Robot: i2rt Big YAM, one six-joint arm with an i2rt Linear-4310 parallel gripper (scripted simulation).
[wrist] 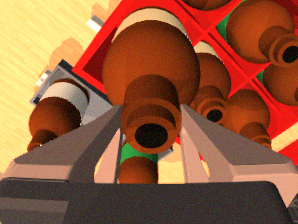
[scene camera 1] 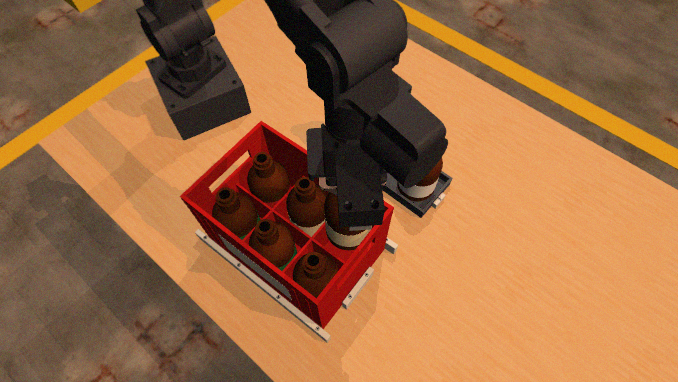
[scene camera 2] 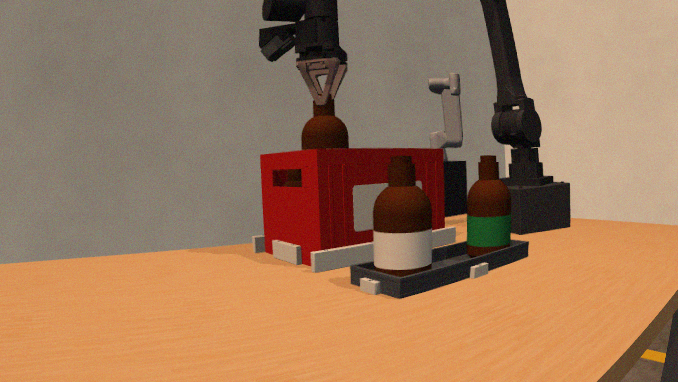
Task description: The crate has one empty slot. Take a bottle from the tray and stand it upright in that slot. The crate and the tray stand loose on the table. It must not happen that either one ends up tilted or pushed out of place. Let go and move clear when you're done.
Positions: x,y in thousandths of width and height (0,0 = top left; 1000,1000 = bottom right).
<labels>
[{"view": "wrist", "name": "my gripper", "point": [508,507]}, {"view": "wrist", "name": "dark tray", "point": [327,475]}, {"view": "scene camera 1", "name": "red crate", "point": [520,692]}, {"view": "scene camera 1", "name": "dark tray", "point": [619,546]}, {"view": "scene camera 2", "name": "my gripper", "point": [479,279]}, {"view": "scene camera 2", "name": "red crate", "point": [493,543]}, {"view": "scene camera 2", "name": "dark tray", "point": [662,674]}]
</labels>
